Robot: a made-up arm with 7 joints.
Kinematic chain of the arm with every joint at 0, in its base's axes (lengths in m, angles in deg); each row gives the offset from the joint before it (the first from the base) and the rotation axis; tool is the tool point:
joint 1: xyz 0 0 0.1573 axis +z
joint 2: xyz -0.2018 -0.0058 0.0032 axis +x
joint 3: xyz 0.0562 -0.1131 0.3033 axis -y
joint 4: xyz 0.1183 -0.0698 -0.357 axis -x
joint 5: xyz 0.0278 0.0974 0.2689 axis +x
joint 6: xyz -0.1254 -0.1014 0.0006 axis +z
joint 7: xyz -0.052 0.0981 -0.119 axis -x
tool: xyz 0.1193 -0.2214 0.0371
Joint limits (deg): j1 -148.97..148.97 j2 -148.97..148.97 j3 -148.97..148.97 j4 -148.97..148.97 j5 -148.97..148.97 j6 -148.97..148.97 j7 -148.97..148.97
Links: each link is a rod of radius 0.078 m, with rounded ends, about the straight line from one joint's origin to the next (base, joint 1, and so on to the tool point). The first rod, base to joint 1, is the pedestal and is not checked.
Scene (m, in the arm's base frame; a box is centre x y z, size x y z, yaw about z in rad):
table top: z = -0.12
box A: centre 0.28 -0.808 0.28 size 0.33 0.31 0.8 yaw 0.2
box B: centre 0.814 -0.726 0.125 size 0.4 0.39 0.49 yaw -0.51
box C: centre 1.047 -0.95 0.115 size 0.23 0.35 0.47 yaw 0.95
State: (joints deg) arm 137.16 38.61 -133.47 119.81 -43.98 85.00 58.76
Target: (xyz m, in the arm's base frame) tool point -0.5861 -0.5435 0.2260
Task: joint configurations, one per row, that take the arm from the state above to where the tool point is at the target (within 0.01 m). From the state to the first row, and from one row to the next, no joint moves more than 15 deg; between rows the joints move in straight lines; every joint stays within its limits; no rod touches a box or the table.
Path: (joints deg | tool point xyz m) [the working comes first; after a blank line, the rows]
Joints at the target: 38.83 35.08 -74.32 130.91 -46.15 78.20 53.96
Straight joint move there: touches box A.

1: 137.70 37.06 -119.84 113.12 -48.87 83.81 53.93 | 0.7123 -0.2546 0.6787
2: 138.25 35.52 -106.21 106.42 -53.75 82.62 49.09 | 0.6443 -0.3573 0.5645
3: 138.79 33.97 -92.58 99.73 -58.64 81.43 44.26 | 0.5508 -0.4183 0.4489
4: 139.34 32.43 -78.94 93.03 -63.53 80.23 39.43 | 0.4407 -0.4365 0.3444
5: 139.88 30.88 -65.31 86.34 -68.42 79.04 34.59 | 0.3240 -0.4156 0.2620
6: 140.43 29.34 -51.68 79.64 -73.30 77.85 29.76 | 0.2108 -0.3628 0.2094
7: 140.97 27.79 -38.05 72.95 -78.19 76.66 24.92 | 0.1102 -0.2883 0.1905
8: 126.38 28.83 -43.23 81.23 -73.61 76.88 29.07 | 0.0720 -0.3750 0.1731
9: 111.79 29.87 -48.41 89.51 -69.04 77.10 33.22 | 0.0084 -0.4560 0.1633
10: 97.20 30.91 -53.60 97.79 -64.46 77.32 37.37 | -0.0798 -0.5241 0.1616
11: 82.60 31.96 -58.78 106.07 -59.88 77.54 41.51 | -0.1897 -0.5721 0.1677
12: 68.01 33.00 -63.96 114.35 -55.30 77.76 45.66 | -0.3156 -0.5939 0.1812
13: 53.42 34.04 -69.14 122.63 -50.73 77.98 49.81 | -0.4505 -0.5851 0.2011
14: 38.83 35.08 -74.32 130.91 -46.15 78.20 53.96 | -0.5861 -0.5435 0.2260

